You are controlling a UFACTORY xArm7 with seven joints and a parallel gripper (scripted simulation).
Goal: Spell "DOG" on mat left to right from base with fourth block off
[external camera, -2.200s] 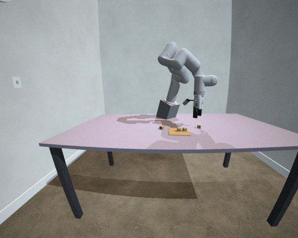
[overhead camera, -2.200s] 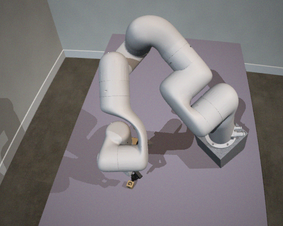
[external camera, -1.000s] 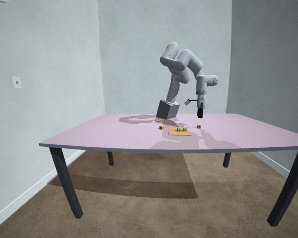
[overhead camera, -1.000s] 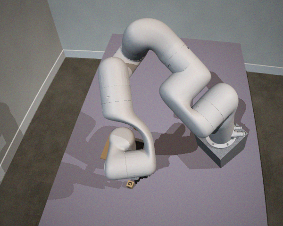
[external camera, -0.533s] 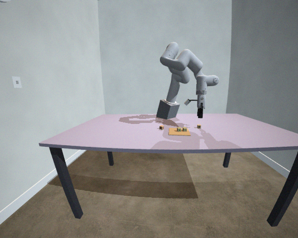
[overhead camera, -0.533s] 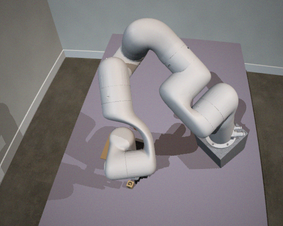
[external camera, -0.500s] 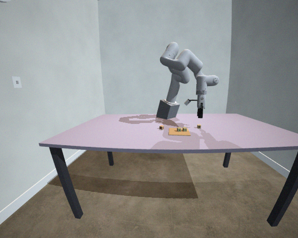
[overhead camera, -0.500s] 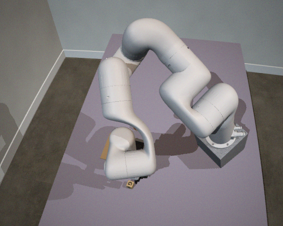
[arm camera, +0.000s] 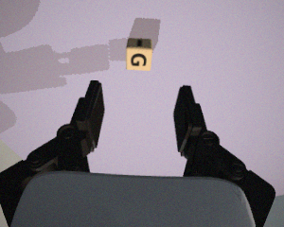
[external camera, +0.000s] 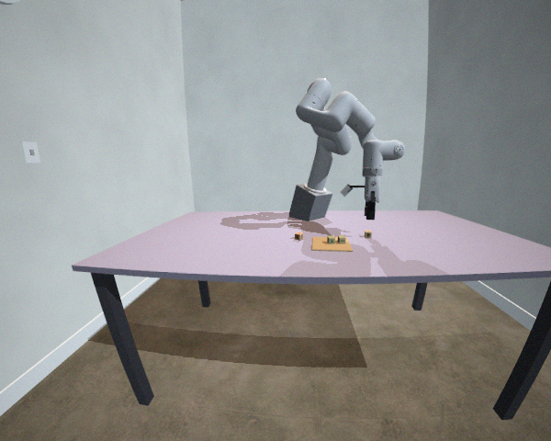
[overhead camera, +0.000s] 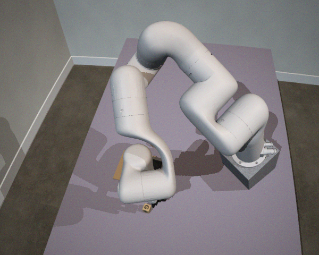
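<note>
My hand is 9 cm above the G block. Round my hand: mat: 16 cm to the right, 10 cm below, 9 cm ahead; D block: 12 cm to the right, 9 cm ahead, 8 cm below; O block: 16 cm to the right, 9 cm ahead, 8 cm below.
</note>
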